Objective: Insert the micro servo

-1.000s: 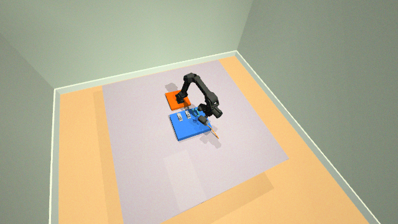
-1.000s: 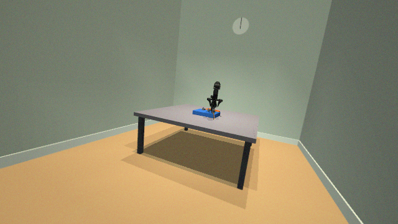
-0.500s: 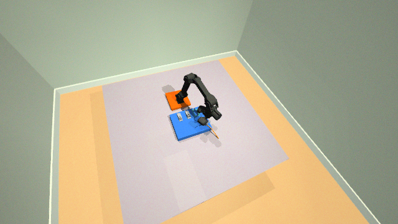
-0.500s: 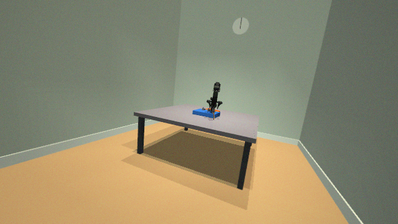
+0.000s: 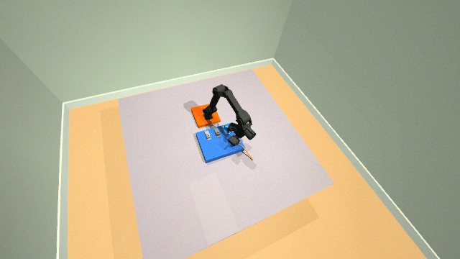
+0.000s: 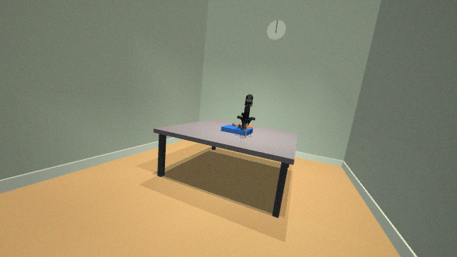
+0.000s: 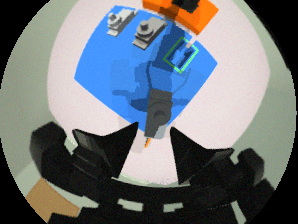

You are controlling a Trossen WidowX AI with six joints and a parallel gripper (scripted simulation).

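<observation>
The blue deck lies 30 mm behind my gripper tip, 110 mm to the right of it and 70 mm below it.
</observation>
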